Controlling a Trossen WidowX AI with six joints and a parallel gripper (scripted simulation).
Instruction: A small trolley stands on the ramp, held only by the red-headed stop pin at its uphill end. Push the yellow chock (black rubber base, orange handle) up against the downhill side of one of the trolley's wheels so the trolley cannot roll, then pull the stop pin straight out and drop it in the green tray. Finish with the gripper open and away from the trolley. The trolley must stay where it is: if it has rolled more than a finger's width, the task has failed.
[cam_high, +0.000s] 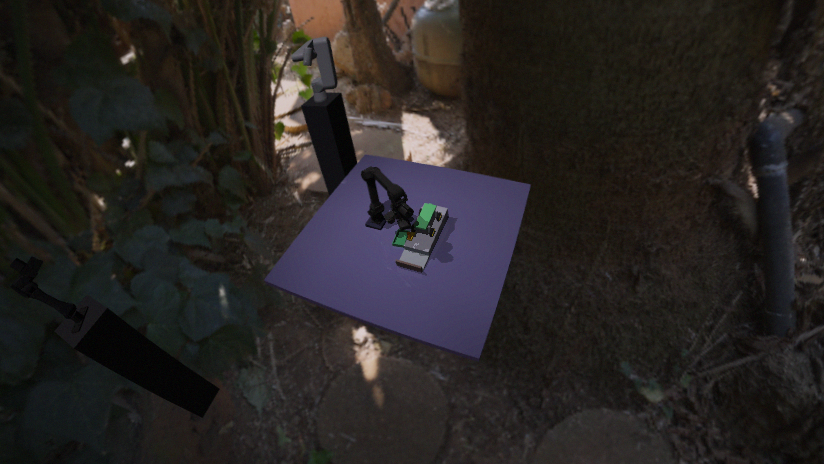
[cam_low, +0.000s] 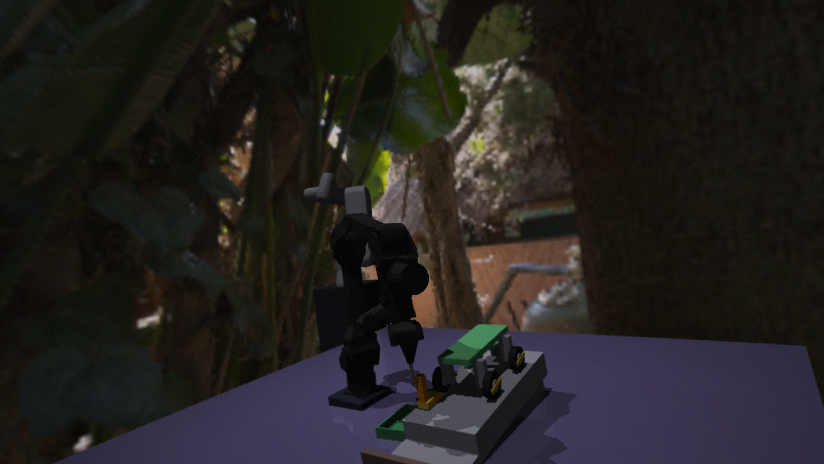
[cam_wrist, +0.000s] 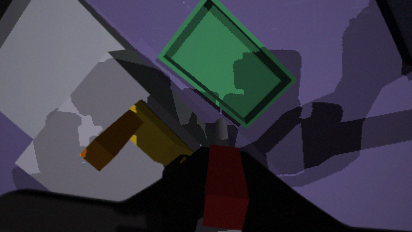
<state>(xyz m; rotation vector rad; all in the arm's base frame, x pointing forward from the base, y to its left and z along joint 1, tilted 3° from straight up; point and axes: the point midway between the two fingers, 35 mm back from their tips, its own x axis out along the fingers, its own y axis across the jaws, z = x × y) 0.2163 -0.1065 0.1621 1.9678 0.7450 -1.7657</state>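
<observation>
My gripper tip is right at the stop pin. Round my gripper tip: brown strip: 19 cm to the right, 10 cm below, 9 cm ahead; then yellow chock: 5 cm below, 5 cm ahead, 2 cm to the right; then green-decked trolley: 11 cm ahead, 8 cm to the left, 2 cm below.
</observation>
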